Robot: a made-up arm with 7 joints.
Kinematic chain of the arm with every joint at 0, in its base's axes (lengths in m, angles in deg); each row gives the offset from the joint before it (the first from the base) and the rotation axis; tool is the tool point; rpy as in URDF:
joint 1: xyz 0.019 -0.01 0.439 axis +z
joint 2: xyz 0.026 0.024 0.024 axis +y
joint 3: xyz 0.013 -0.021 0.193 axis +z
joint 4: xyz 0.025 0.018 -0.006 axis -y
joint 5: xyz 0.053 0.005 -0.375 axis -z
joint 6: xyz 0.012 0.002 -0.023 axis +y
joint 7: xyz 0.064 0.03 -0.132 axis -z
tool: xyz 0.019 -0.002 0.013 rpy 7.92 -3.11 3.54
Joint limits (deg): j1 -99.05..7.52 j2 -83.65..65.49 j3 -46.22..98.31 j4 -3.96..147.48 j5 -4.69..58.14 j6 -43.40..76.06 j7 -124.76..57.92
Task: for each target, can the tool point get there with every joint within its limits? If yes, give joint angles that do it. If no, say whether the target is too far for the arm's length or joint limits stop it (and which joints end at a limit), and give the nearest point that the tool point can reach.
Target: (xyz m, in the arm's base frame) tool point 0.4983 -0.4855 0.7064
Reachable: yes | joints -82.44 36.81 52.55 116.11 21.62 32.93 -23.15
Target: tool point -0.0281 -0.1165 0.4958
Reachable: no: joint limits stop it (at a limit: joint 2, joint 4, joint 5, joint 6) | nearest point -0.1123 -0.3070 0.5232 | short by 0.210 m
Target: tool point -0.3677 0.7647 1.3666
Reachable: no: too far | nearest point -0.2016 0.4319 0.9903 | short by 0.529 m
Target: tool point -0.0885 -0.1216 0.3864
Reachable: no: joint limits stop it (at a limit: joint 2, joint 3, joint 4, joint 5, joint 6, joint 7) | nearest point -0.1541 -0.1897 0.3196 | short by 0.116 m
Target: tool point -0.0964 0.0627 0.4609
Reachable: no: joint limits stop it (at a limit: joint 2, joint 4, joint 5, joint 6, joint 7) | nearest point -0.2052 0.1312 0.4048 | short by 0.140 m
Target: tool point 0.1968 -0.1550 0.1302
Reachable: yes | joints -1.85 14.79 -28.58 10.28 51.14 -10.39 -103.97
